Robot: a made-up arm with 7 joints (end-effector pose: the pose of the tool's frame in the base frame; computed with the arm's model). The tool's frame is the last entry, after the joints.
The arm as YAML. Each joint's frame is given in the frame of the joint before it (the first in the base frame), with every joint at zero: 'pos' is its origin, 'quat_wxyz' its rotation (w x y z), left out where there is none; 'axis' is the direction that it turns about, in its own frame. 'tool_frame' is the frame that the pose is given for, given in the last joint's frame.
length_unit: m
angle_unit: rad
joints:
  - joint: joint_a
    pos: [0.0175, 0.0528, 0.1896]
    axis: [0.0, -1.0, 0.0]
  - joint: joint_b
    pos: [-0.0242, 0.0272, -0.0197]
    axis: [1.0, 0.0, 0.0]
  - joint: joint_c
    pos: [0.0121, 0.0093, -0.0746]
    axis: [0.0, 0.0, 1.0]
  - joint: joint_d
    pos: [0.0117, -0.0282, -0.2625]
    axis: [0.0, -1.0, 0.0]
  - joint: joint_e
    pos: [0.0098, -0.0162, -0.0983]
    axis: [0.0, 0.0, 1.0]
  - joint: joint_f
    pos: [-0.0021, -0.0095, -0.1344]
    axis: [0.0, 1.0, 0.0]
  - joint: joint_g
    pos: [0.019, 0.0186, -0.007]
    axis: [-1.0, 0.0, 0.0]
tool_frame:
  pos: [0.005, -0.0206, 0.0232]
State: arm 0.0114 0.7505 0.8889 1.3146 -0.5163 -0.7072 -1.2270
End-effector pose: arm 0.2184 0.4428 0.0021 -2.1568 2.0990 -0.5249
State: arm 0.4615 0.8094 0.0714 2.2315 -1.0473 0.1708 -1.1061
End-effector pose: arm 0.2781 0.1792 0.1193 -1.7133 1.8223 -0.2515
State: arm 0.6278 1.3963 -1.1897 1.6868 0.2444 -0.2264 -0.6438
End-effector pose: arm 0.2060 0.3110 -0.0372 0.7321 -1.6465 -0.9115
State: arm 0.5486 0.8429 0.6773 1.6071 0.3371 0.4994 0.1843
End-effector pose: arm 0.2491 0.3801 0.1917 0.6178 -1.9551 0.2907
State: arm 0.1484 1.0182 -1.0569 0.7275 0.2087 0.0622 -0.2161
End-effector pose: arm 0.1112 0.3942 -0.2262 0.7901 -0.3150 -0.9312
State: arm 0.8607 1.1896 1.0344 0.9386 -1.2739 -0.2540 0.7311
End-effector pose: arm 0.1419 0.5406 0.2580 1.5077 -0.7813 -0.1331
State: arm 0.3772 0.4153 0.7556 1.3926 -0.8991 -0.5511 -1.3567
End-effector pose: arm 0.3376 0.3398 -0.0110 -2.1675 1.9203 -0.7880
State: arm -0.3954 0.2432 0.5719 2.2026 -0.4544 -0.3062 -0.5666
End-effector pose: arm 0.1089 0.1712 -0.0569 1.4373 -2.1091 -0.0302
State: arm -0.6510 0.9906 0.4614 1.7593 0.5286 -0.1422 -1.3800
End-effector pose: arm 0.1488 0.3329 -0.0245 1.4724 -1.5889 0.7062
